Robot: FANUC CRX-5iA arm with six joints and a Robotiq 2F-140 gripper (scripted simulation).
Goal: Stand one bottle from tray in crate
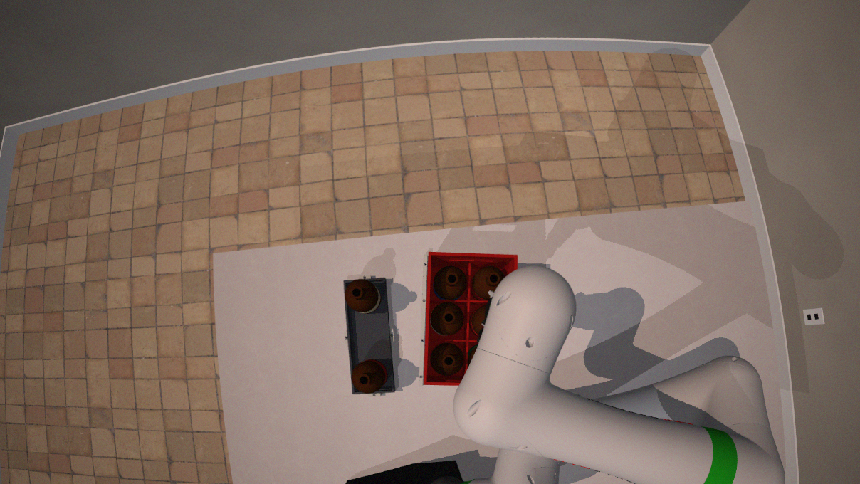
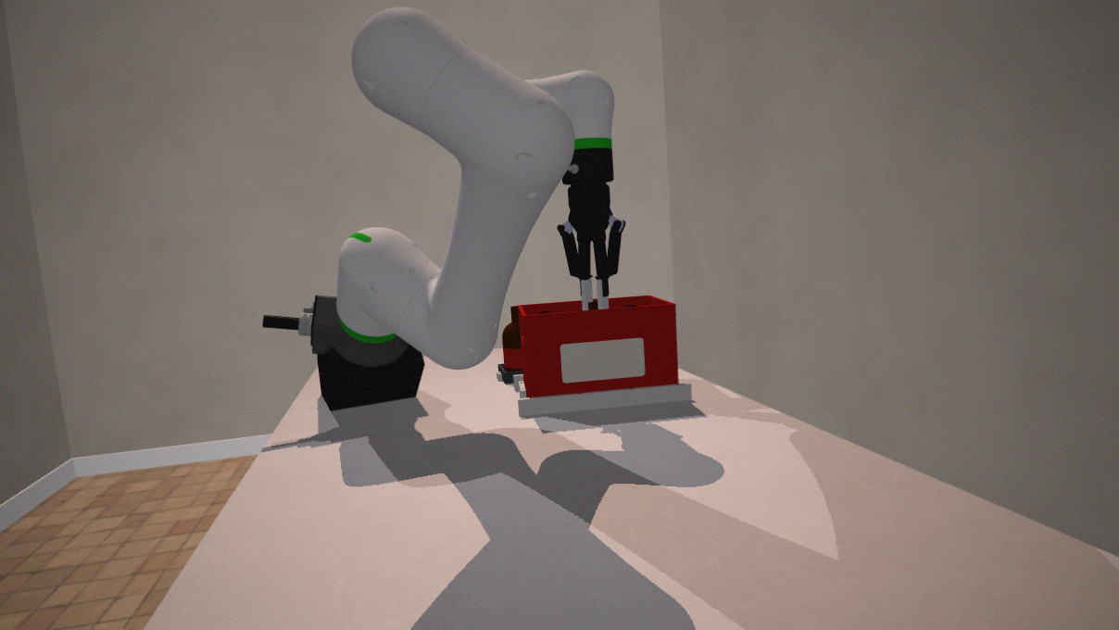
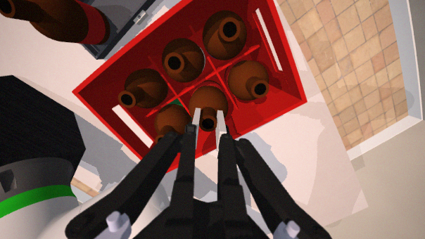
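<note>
The red crate is 11 cm below my hand, 4 cm to the left of it and 1 cm ahead of it. Round my hand: dark grey tray: 27 cm to the left, 18 cm below, 1 cm ahead.
</note>
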